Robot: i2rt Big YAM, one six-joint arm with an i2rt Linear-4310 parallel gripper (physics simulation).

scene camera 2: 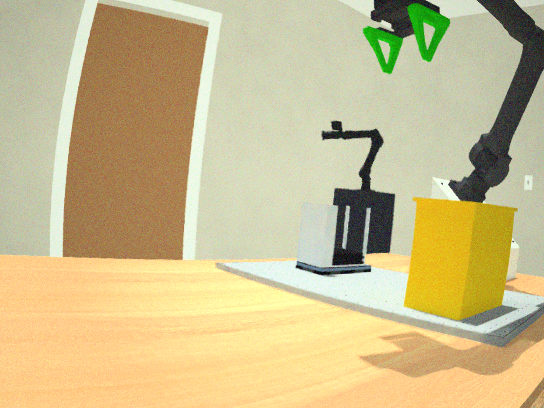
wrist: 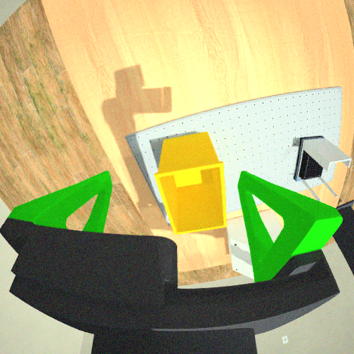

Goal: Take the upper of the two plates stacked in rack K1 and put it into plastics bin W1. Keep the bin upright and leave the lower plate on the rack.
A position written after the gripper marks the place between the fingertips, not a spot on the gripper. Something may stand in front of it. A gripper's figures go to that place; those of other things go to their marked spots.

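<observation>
The gripper [scene camera 2: 405, 67] is sitting 630 mm from the lens, and there's a yellow plastics bin W1 [scene camera 2: 460, 254] that's 660 mm from the lens.
</observation>
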